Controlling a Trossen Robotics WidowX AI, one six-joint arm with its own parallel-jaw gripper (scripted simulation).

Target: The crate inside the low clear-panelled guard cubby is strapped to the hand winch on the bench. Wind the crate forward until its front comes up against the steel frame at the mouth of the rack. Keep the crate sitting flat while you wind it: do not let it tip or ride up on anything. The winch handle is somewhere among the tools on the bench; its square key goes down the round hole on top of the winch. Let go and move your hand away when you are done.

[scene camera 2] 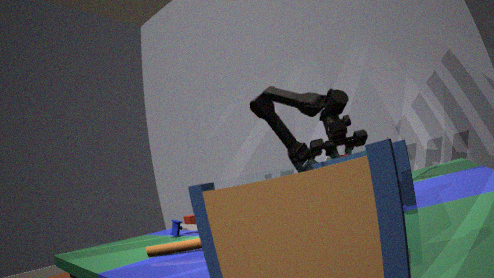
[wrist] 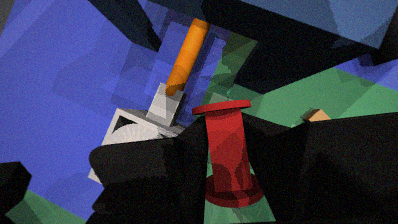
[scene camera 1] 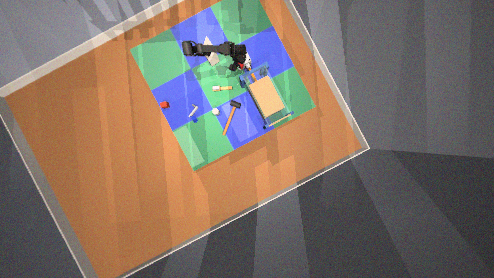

Labels:
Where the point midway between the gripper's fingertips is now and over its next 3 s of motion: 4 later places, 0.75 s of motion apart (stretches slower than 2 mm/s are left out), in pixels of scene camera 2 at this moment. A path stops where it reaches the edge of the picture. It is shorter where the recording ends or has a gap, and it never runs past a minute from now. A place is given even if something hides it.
My gripper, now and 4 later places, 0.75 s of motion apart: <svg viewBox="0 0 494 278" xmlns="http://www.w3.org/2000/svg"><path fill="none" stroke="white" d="M346 167L350 166L356 165L363 163L371 161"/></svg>

